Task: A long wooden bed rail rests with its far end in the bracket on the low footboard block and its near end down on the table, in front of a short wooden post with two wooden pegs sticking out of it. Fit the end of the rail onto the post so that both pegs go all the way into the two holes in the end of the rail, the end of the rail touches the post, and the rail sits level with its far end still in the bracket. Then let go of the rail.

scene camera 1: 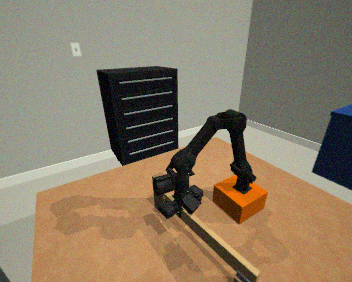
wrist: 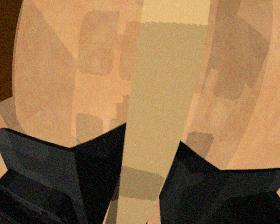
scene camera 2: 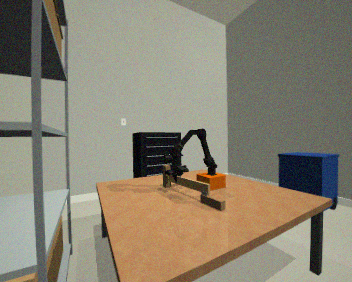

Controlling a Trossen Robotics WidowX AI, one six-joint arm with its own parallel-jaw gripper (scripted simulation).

Labels:
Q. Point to a wooden bed rail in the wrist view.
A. At 169,49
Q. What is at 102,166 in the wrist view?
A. My gripper.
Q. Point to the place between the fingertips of my gripper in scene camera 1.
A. At 181,215

